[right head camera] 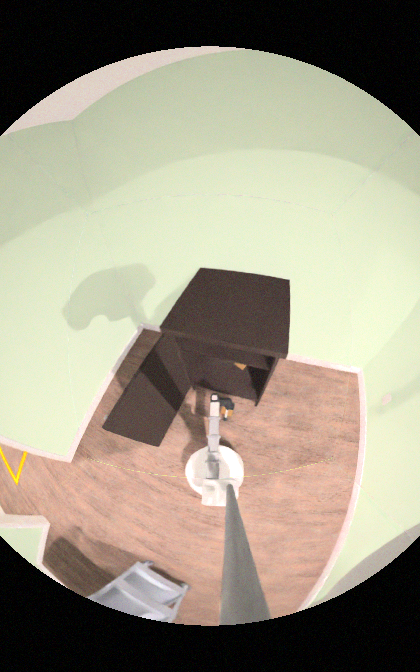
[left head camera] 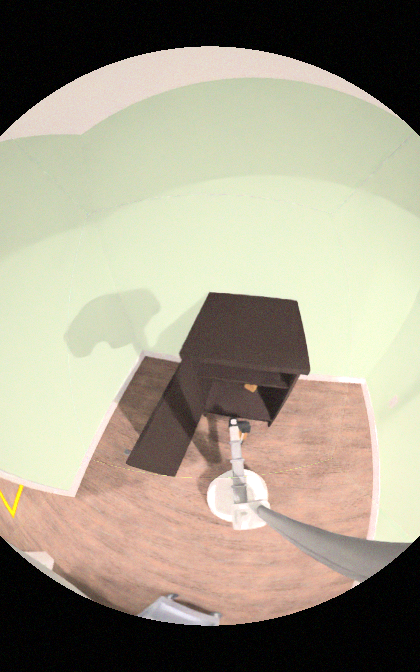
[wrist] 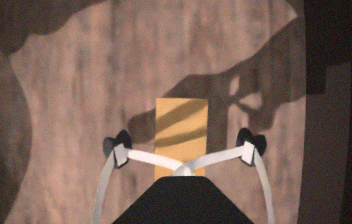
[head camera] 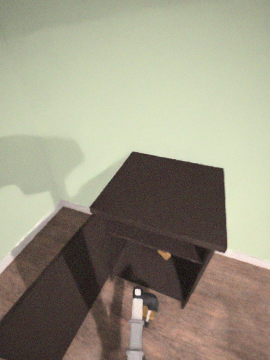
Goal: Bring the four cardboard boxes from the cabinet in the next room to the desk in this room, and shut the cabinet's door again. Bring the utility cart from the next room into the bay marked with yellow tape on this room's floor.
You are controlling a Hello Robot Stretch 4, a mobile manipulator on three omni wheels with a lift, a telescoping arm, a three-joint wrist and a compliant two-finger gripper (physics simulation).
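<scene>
An orange-brown cardboard box (wrist: 181,117) lies on the floor before the cabinet (head camera: 170,200) (left head camera: 250,332) (right head camera: 235,312). My gripper (wrist: 183,141) (head camera: 148,317) is open above this box; in the wrist view the fingertips stand wide on either side of it, apart from it. Its height over the box is hard to tell. Another box (head camera: 164,254) (left head camera: 250,387) (right head camera: 240,366) shows in part inside the cabinet. The cabinet's door (head camera: 40,295) (left head camera: 155,445) (right head camera: 132,412) stands wide open on the left. The utility cart (left head camera: 180,612) (right head camera: 142,592) shows in part at the bottom of both side head views. The desk does not show.
Yellow tape (left head camera: 17,501) (right head camera: 21,468) shows on the floor at the far left, past a wall end. A dark panel (wrist: 327,160) stands close on the right in the wrist view. My round white base is in front of the cabinet. Green walls stand behind and on the right.
</scene>
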